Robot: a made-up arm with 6 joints. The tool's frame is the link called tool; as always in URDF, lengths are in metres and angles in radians. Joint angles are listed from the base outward.
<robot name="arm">
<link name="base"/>
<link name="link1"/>
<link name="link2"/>
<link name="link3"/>
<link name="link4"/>
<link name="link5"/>
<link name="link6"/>
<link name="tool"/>
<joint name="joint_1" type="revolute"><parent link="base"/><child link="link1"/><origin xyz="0.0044 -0.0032 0.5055" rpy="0 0 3.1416"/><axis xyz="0 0 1"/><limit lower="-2.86" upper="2.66"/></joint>
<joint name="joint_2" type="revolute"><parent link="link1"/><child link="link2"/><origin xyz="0.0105 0.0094 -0.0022" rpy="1.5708 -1.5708 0"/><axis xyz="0 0 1"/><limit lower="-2.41" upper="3.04"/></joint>
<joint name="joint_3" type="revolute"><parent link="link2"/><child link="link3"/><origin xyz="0.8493 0.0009 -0.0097" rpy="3.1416 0 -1.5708"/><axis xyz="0 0 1"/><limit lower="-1.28" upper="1.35"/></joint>
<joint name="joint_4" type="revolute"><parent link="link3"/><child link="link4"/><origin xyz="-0.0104 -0.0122 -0.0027" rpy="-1.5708 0 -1.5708"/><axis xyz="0 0 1"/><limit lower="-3.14" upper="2.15"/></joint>
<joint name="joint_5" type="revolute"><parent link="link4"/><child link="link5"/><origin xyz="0.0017 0.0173 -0.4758" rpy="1.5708 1.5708 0"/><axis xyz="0 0 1"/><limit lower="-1.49" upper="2.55"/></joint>
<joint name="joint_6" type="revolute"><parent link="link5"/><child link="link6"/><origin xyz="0.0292 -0.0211 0.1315" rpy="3.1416 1.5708 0"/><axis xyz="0 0 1"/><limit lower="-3.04" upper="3.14"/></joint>
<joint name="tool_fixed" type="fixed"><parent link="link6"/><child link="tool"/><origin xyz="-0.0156 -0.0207 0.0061" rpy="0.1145 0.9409 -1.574"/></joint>
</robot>
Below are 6 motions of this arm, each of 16 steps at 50 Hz.
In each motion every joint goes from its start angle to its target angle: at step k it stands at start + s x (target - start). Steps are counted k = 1, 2, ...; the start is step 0. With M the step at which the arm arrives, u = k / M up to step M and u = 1 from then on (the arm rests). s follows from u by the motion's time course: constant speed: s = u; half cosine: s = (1 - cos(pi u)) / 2; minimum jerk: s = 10 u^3 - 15 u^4 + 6 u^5.
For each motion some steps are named. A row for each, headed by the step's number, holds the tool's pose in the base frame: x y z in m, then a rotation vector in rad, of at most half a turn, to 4 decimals.
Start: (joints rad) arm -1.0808 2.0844 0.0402 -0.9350 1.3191 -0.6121
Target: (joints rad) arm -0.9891 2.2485 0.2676 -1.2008 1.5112 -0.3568
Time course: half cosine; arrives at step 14
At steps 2, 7, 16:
2: 0.1022 -0.4256 -0.3302 -0.0106 -0.3721 -2.2456
7: 0.1153 -0.3914 -0.3841 -0.2091 -0.3582 -2.2033
16: 0.1264 -0.3494 -0.4414 -0.4292 -0.3251 -2.1620

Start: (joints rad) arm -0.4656 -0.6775 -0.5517 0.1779 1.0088 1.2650
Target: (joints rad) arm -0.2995 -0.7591 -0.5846 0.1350 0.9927 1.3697
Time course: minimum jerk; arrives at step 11
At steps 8, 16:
8: -0.1276 -0.0751 1.2551 -1.7446 -1.2612 -0.4141
16: -0.1327 -0.0758 1.2514 -1.7391 -1.2739 -0.4126

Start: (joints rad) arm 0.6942 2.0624 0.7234 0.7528 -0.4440 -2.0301
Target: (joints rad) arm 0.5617 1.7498 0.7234 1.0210 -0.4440 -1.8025
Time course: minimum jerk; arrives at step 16
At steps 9, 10, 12, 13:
9: 0.9644 0.5105 -0.1577 0.1856 0.5454 -0.4830
10: 0.9915 0.5128 -0.1186 0.1838 0.5186 -0.4454
12: 1.0322 0.5136 -0.0550 0.1777 0.4733 -0.3883
13: 1.0446 0.5131 -0.0343 0.1748 0.4582 -0.3707

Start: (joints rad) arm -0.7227 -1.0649 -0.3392 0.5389 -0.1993 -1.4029
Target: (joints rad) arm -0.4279 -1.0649 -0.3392 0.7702 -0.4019 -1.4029
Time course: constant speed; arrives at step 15
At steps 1, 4, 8, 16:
1: -0.4093 0.1485 1.2893 0.5605 -1.4703 -0.6407
4: -0.4204 0.1282 1.2926 0.5577 -1.4282 -0.6434
8: -0.4334 0.1003 1.2969 0.5508 -1.3753 -0.6454
16: -0.4514 0.0495 1.3042 0.5312 -1.2923 -0.6449

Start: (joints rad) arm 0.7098 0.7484 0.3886 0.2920 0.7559 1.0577
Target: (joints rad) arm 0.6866 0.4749 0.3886 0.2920 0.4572 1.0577
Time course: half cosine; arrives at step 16
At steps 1, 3, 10, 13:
1: 0.8783 0.6020 1.0082 -0.8210 -1.3610 0.9576
3: 0.8716 0.5937 1.0294 -0.8279 -1.3566 0.9530
10: 0.8043 0.5174 1.1936 -0.8794 -1.3187 0.9131
13: 0.7737 0.4854 1.2498 -0.8964 -1.3036 0.8971

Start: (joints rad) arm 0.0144 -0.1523 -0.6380 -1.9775 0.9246 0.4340
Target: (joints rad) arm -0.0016 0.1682 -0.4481 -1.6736 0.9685 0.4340
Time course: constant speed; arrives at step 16
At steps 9, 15, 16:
9: 0.3812 -0.0119 0.9962 0.6246 -0.5875 -1.4470
15: 0.4646 -0.0283 0.9701 0.5136 -0.6013 -1.3789
16: 0.4784 -0.0311 0.9648 0.4957 -0.6032 -1.3670

